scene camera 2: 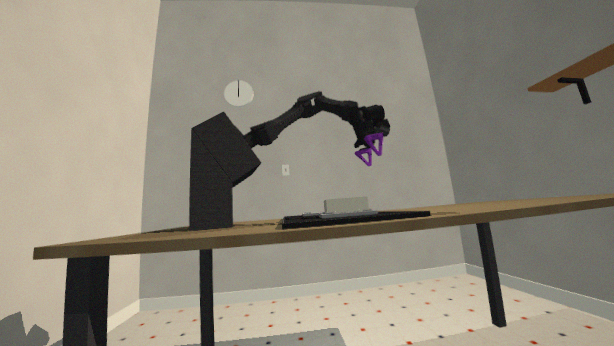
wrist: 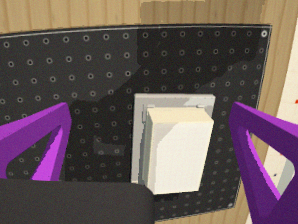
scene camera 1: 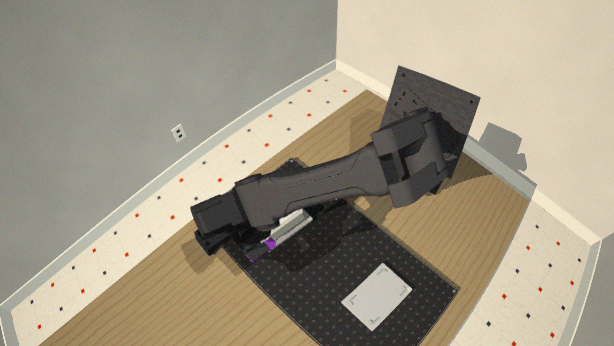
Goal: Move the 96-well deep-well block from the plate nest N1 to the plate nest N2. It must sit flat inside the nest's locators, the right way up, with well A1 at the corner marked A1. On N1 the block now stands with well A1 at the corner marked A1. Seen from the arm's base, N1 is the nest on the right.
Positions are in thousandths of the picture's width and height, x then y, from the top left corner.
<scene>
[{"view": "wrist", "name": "my gripper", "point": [505, 498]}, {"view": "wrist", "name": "cream 96-well deep-well block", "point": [592, 632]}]
</scene>
